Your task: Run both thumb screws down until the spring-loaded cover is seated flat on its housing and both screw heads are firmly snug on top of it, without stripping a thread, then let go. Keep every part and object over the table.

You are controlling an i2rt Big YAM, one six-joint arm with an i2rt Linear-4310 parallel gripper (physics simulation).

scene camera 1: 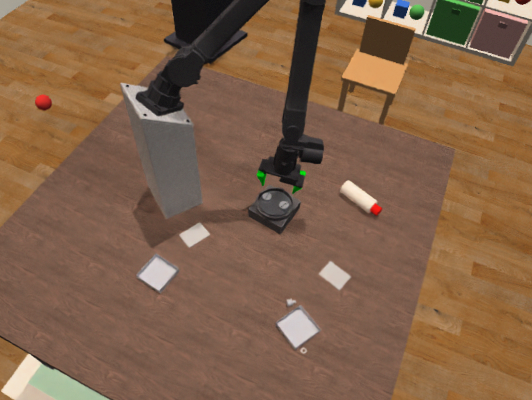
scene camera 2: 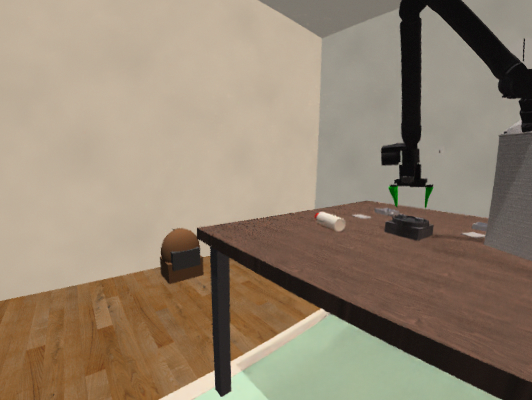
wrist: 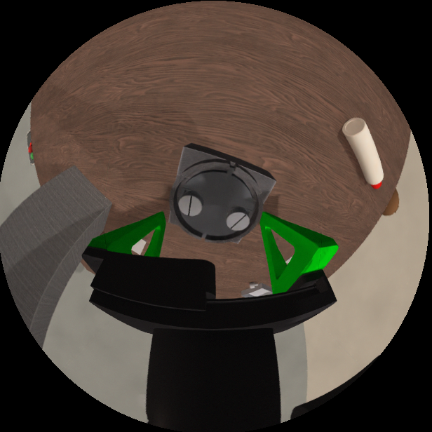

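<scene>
The square dark housing stands on the table. Its round dark cover lies inside a raised ring. Two grey slotted screw heads show on the cover, the left screw and the right screw. Their slots point in different directions. I cannot tell whether the cover is flat on the housing or the heads touch it. My gripper is open and empty, pointing down above the housing, with its green fingers wide apart and clear of the screws.
A white bottle with a red cap lies to one side. The grey pedestal stands on the other. Two shallow trays, two pale cards and small loose parts lie towards the front in scene camera 1.
</scene>
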